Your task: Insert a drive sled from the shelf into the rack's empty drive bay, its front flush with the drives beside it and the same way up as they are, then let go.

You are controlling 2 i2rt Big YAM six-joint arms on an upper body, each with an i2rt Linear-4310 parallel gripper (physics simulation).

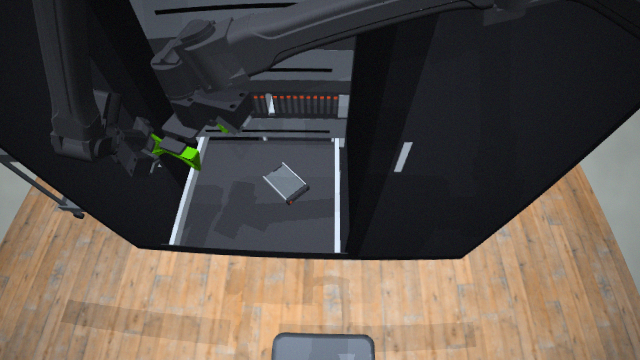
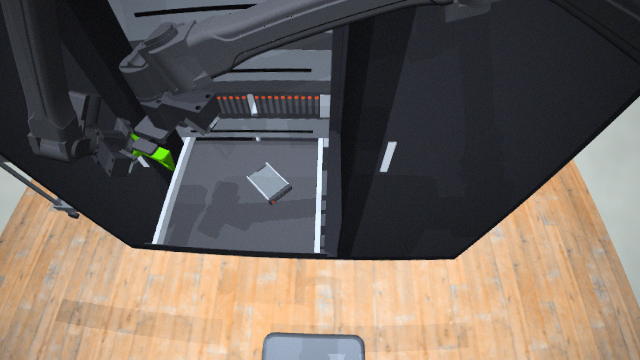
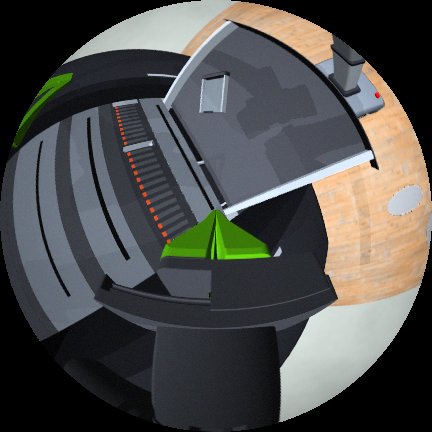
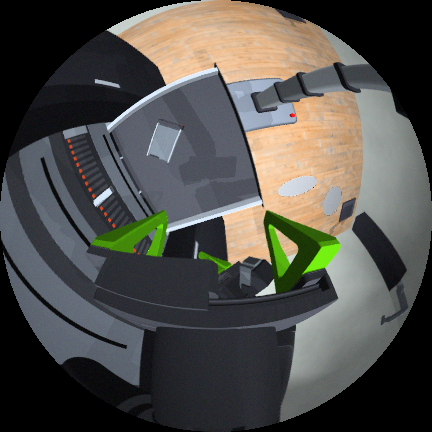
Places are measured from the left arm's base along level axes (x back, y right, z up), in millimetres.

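Where they show: left gripper, fingertip midpoint: (image 3: pixel 215 215) (image 4: pixel 199 252); right gripper, fingertip midpoint: (image 1: pixel 211 150) (image 2: pixel 187 150) (image 4: pixel 215 215).
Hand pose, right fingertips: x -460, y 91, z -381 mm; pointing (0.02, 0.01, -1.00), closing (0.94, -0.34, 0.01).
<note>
Things, the pixels of their centre, and the offset from my right fingertips. "spot": a spot on its surface instead. Level surfaces: height alone.
- drive sled at the middle of its body: (image 3: pixel 213 91) (image 1: pixel 286 182) (image 2: pixel 268 182) (image 4: pixel 163 139) dx -117, dy +103, dz -301 mm
- pulled-out shelf at its surface level: dz -309 mm
- rack's drive row at a spot on its surface: (image 1: pixel 305 105) (image 2: pixel 287 105) spot: dx -265, dy +157, dz -136 mm
- pale strip at a spot on its surface: (image 3: pixel 139 146) spot: dx -285, dy +69, dz -146 mm
A drive sled (image 1: pixel 285 182) (image 2: pixel 268 182) (image 3: pixel 213 94) (image 4: pixel 164 142) with a pale plate, light side rails and a dark front lies flat and askew on the pulled-out shelf (image 1: pixel 300 230) (image 2: pixel 285 230) (image 3: pixel 240 165) (image 4: pixel 220 115). Its orange tab faces the shelf's front edge. The rack's drive row (image 1: pixel 305 105) (image 2: pixel 287 105) (image 3: pixel 165 200) has upright drives with orange tabs on top. A pale strip (image 1: pixel 270 104) (image 2: pixel 252 104) (image 3: pixel 139 146) (image 4: pixel 103 197) interrupts it; I cannot tell if this is the empty bay. My left gripper (image 3: pixel 215 215) is shut and empty beside the shelf. My right gripper (image 4: pixel 215 215) is open and empty, above the shelf's left rear.
Light rails (image 1: pixel 337 195) (image 2: pixel 318 195) edge the shelf. Grey slotted panels (image 1: pixel 295 125) (image 3: pixel 105 190) lie above and below the drive row. Dark cabinet walls (image 1: pixel 450 150) (image 2: pixel 440 150) flank the opening. Both arms are close together at the left, the right arm crossing above the rack's front.
</note>
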